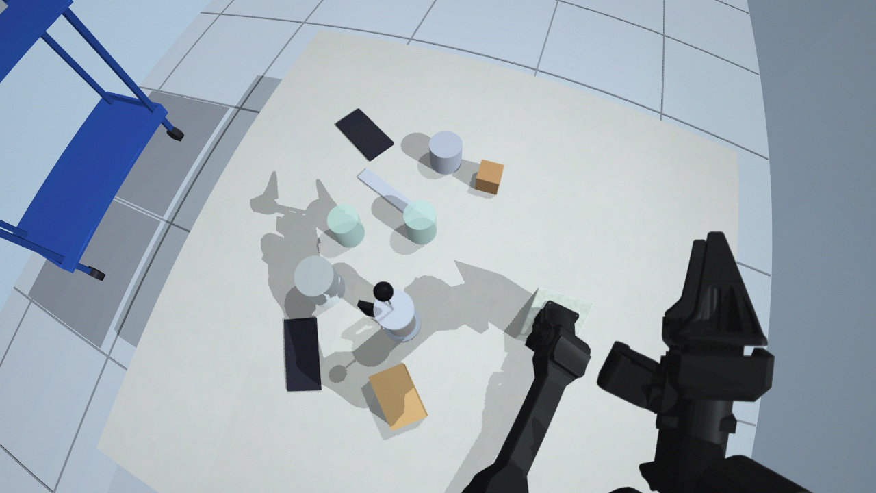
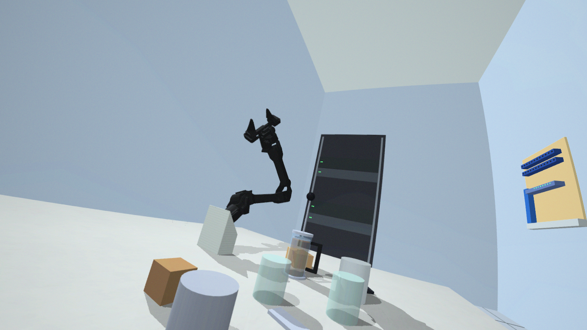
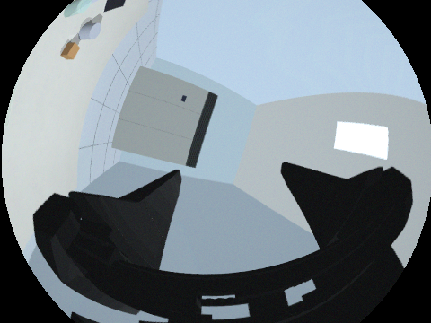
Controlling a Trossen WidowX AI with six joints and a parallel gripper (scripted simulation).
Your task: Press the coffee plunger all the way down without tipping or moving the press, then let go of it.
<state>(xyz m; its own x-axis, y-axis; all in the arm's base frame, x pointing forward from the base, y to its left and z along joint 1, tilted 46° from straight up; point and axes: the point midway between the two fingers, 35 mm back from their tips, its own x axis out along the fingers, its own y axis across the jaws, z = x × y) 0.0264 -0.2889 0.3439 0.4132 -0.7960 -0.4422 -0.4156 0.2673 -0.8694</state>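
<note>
Right now my gripper tip is 290 mm short of the coffee press, 90 mm to the right of it and 430 mm above it. Also, from my gripper tip: grey cylinder: 350 mm ahead, 290 mm to the right, 520 mm below; white strip: 440 mm ahead, 160 mm to the right, 560 mm below; small tan box: 240 mm ahead, 280 mm to the right, 530 mm below.
</note>
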